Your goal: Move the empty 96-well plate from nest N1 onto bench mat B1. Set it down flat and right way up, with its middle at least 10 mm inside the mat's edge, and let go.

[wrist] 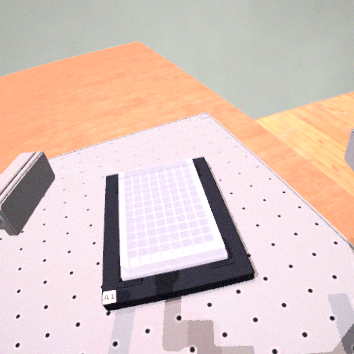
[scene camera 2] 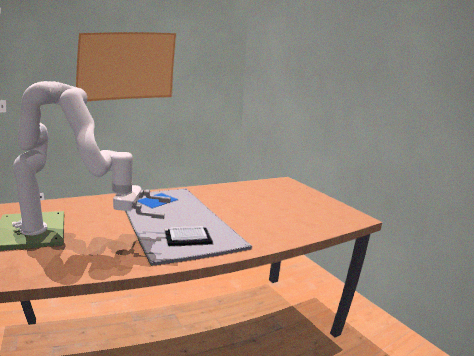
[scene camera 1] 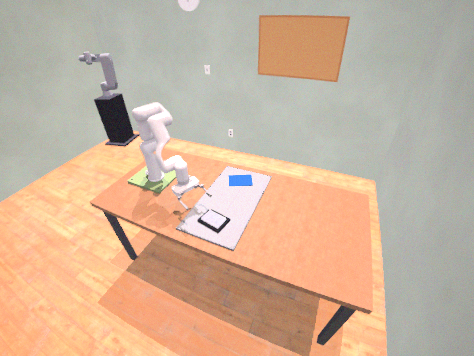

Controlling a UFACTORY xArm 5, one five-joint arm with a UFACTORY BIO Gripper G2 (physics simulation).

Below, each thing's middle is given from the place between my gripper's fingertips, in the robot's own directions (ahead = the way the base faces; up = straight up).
Right now my hand is 11 cm above the clear 96-well plate (wrist: pixel 165 223), 8 cm short of it and 1 cm to the left of it. The rest, counted from my hand: black nest (wrist: pixel 180 282) 12 cm below, 8 cm ahead, 1 cm to the right.
